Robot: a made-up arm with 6 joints. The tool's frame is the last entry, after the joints. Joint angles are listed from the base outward. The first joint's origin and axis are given. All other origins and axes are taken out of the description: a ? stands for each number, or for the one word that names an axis. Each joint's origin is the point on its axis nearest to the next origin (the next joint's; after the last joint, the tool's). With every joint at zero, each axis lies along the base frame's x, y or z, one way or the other. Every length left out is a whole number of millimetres.
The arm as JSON. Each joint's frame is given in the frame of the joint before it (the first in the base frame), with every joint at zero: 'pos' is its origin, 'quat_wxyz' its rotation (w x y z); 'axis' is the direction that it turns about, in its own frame. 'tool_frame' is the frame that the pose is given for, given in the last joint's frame.
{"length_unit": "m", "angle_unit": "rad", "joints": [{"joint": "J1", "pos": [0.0, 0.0, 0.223], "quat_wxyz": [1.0, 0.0, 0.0, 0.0], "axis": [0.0, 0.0, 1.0]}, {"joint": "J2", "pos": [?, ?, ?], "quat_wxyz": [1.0, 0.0, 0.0, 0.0], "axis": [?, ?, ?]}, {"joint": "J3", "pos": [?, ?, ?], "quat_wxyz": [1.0, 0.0, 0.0, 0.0], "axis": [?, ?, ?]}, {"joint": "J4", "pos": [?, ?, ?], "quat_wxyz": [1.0, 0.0, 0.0, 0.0], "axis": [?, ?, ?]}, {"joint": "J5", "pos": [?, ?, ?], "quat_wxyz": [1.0, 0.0, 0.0, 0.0], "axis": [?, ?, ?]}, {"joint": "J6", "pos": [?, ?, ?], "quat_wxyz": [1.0, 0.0, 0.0, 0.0], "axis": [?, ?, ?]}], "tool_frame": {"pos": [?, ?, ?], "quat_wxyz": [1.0, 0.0, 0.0, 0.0]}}
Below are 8 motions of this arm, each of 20 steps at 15 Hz.
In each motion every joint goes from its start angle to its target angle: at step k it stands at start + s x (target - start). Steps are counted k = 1, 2, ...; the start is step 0. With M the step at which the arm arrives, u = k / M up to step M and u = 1 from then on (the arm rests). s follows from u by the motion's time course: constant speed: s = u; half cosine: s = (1 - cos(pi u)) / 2; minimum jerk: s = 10 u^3 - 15 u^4 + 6 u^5.
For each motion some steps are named. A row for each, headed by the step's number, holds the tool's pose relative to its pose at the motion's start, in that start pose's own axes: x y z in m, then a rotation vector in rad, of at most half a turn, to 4 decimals.
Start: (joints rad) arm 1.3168 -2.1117 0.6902 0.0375 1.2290 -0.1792
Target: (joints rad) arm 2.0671 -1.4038 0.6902 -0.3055 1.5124 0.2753
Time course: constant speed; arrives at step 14
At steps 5, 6, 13, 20:
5: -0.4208 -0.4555 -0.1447 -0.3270 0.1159 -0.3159
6: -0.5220 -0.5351 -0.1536 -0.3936 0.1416 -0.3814
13: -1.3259 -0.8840 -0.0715 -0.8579 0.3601 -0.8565
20: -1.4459 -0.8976 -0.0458 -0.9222 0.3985 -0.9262

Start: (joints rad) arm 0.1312 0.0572 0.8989 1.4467 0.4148 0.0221
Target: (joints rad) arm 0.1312 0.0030 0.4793 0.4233 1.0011 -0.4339
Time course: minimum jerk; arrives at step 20
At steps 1, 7, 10, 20:
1: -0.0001 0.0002 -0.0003 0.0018 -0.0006 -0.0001
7: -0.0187 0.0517 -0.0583 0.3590 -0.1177 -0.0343
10: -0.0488 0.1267 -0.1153 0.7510 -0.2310 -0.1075
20: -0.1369 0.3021 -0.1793 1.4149 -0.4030 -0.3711

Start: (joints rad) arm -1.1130 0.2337 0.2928 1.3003 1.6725 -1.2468
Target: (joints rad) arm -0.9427 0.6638 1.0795 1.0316 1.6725 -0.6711
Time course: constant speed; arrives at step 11
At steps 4, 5, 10, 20:
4: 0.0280 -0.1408 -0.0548 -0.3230 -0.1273 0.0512
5: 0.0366 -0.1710 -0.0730 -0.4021 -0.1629 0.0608
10: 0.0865 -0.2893 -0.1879 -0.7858 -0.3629 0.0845
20: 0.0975 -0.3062 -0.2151 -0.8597 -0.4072 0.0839

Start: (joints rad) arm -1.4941 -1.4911 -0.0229 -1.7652 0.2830 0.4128
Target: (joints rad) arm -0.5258 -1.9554 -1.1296 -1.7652 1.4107 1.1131
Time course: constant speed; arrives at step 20
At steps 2, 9, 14, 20:
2: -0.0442 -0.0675 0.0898 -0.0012 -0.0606 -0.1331
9: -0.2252 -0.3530 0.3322 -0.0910 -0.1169 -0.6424
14: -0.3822 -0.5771 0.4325 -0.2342 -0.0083 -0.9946
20: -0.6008 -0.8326 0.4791 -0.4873 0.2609 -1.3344

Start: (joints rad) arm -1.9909 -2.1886 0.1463 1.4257 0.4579 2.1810
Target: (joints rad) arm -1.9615 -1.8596 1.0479 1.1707 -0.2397 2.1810
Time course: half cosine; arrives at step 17
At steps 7, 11, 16, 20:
7: 0.0611 0.1049 -0.0466 0.0269 0.0598 0.3111
11: 0.0945 0.1843 -0.0693 0.1073 0.1235 0.5933
16: 0.1035 0.2268 -0.0694 0.1994 0.1715 0.7809
20: 0.1036 0.2279 -0.0692 0.2027 0.1730 0.7865

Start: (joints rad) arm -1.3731 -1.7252 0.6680 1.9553 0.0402 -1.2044
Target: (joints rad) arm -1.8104 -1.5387 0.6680 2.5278 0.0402 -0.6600
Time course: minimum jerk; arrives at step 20
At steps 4, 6, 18, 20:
4: 0.0127 0.0525 0.0214 -0.0819 -0.0035 0.0215
6: 0.0323 0.1497 0.0571 -0.2310 -0.0130 0.0594
18: 0.0401 0.9455 0.1690 -1.4200 -0.2210 0.2956
20: 0.0389 0.9535 0.1685 -1.4324 -0.2244 0.2973

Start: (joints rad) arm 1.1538 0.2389 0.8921 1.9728 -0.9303 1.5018
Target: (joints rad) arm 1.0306 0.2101 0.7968 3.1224 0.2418 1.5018
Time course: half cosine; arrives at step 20
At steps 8, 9, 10, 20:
8: -0.0536 -0.0387 0.0416 -0.3433 0.2269 -0.4002
9: -0.0641 -0.0457 0.0560 -0.4344 0.2582 -0.4855
10: -0.0740 -0.0521 0.0725 -0.5328 0.2825 -0.5708
20: -0.1130 -0.0633 0.2110 -1.2543 0.2358 -1.0325

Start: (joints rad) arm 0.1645 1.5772 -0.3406 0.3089 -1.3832 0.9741
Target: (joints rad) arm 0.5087 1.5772 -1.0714 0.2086 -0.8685 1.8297
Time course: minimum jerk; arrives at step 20
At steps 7, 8, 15, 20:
7: 0.0720 0.0726 0.0767 -0.2306 0.0642 0.0258
8: 0.0984 0.1002 0.0981 -0.3083 0.0850 0.0392
15: 0.2769 0.3243 0.1765 -0.8081 0.1985 0.1853
20: 0.3041 0.3696 0.1792 -0.8883 0.2121 0.2191

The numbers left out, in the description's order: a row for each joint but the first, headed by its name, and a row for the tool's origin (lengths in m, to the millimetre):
J2: xyz 0.0 0.0 0.0, axis 0.0 1.0 0.0
J3: xyz 0.0 0.0 1.223, axis 0.0 -1.0 0.0
J4: xyz 0.644 0.0 0.0, axis -1.0 0.0 0.0
J5: xyz 0.0 -0.237 0.0, axis 0.0 -1.0 0.0
J6: xyz 0.0 0.0 0.0, axis -1.0 0.0 0.0
tool: xyz 0.0 0.0 0.0

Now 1 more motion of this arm.
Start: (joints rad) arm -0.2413 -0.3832 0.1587 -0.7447 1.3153 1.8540
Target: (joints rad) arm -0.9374 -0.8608 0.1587 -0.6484 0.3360 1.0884
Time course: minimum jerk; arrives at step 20
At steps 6, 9, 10, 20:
6: 0.0341 -0.1218 0.0104 0.0821 -0.0744 0.0225
9: 0.0408 -0.3057 0.0526 0.1814 -0.1794 0.0792
10: 0.0292 -0.3736 0.0766 0.2114 -0.2153 0.1079
20: -0.1601 -0.6713 0.2614 0.2962 -0.3338 0.3100

